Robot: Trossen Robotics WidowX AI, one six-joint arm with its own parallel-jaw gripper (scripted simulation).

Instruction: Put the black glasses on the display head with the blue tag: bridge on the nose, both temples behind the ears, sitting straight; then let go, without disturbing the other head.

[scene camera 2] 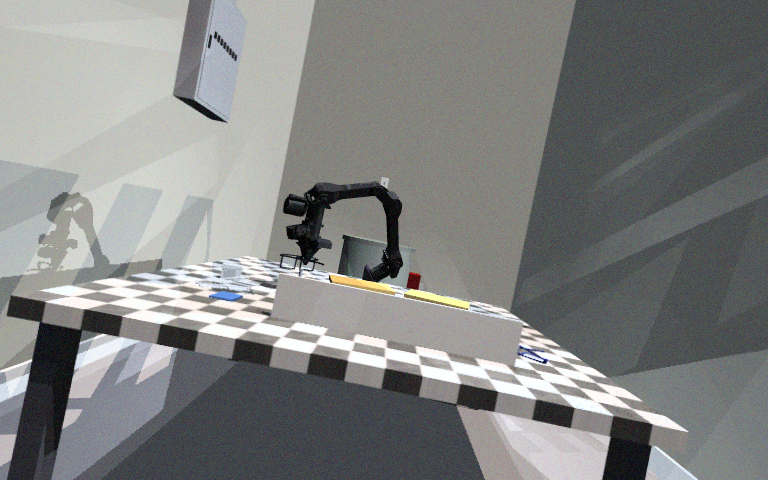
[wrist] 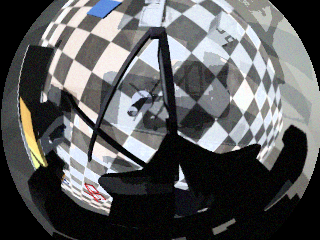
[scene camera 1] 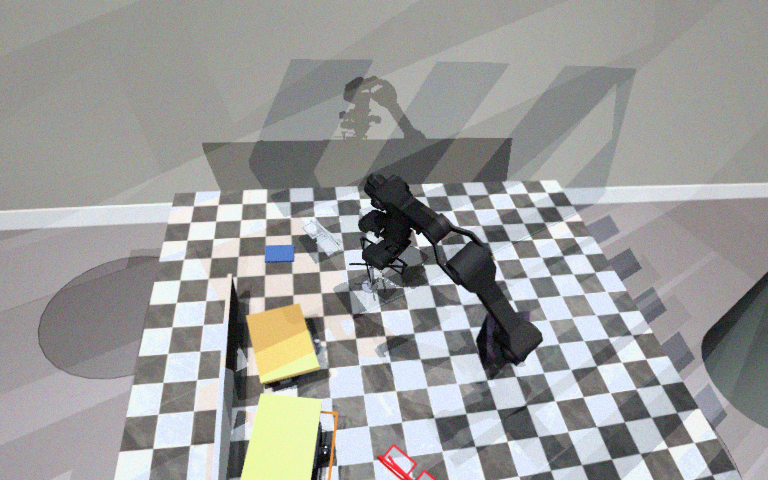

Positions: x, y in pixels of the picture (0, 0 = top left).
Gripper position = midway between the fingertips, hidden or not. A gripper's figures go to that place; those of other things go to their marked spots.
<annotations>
The gripper [scene camera 2: 304, 264] is 144 cm from the lens. A low white wall [scene camera 2: 496, 339] is 107 cm from the lens.
</annotations>
